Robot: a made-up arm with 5 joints. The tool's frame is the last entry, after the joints.
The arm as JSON. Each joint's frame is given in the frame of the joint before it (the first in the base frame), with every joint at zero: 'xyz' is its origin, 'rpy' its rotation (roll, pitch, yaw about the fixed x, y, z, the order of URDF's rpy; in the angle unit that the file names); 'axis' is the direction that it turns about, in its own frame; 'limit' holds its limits. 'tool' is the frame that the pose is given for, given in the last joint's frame.
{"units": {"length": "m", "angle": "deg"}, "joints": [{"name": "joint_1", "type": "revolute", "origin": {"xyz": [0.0, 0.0, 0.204], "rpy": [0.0, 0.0, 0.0]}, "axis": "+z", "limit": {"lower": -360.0, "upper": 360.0}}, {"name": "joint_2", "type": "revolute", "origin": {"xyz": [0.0, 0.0, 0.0], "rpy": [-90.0, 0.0, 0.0]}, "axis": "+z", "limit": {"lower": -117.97, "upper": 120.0}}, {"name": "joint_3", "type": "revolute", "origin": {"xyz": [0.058, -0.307, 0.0], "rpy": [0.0, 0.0, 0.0]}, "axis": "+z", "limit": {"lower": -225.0, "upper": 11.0}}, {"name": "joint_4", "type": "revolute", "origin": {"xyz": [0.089, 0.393, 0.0], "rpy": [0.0, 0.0, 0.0]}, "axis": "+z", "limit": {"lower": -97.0, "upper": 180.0}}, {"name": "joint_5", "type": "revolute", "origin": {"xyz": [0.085, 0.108, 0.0], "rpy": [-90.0, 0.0, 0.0]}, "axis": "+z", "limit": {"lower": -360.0, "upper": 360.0}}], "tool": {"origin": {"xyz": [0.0, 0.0, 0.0], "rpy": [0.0, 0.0, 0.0]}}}
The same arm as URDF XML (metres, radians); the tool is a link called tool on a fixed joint. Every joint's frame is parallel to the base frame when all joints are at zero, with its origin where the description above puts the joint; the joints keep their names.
<robot name="arm">
  <joint name="tool_joint" type="fixed">
    <parent link="link5"/>
    <child link="tool"/>
    <origin xyz="0 0 0" rpy="3.1416 0 0"/>
  </joint>
  <joint name="joint_5" type="revolute">
    <parent link="link4"/>
    <child link="link5"/>
    <origin xyz="0.085 0 -0.108"/>
    <axis xyz="0 0 -1"/>
    <limit lower="-6.2832" upper="6.2832"/>
  </joint>
  <joint name="joint_4" type="revolute">
    <parent link="link3"/>
    <child link="link4"/>
    <origin xyz="0.089 0 -0.393"/>
    <axis xyz="0 1 0"/>
    <limit lower="-1.693" upper="3.1416"/>
  </joint>
  <joint name="joint_3" type="revolute">
    <parent link="link2"/>
    <child link="link3"/>
    <origin xyz="0.058 0 0.307"/>
    <axis xyz="0 1 0"/>
    <limit lower="-3.927" upper="0.192"/>
  </joint>
  <joint name="joint_2" type="revolute">
    <parent link="link1"/>
    <child link="link2"/>
    <origin xyz="0 0 0"/>
    <axis xyz="0 1 0"/>
    <limit lower="-2.059" upper="2.0944"/>
  </joint>
  <joint name="joint_1" type="revolute">
    <parent link="base_link"/>
    <child link="link1"/>
    <origin xyz="0 0 0.204"/>
    <axis xyz="0 0 1"/>
    <limit lower="-6.2832" upper="6.2832"/>
  </joint>
  <link name="base_link"/>
  <link name="link1"/>
  <link name="link2"/>
  <link name="link3"/>
  <link name="link4"/>
  <link name="link5"/>
  <link name="tool"/>
</robot>

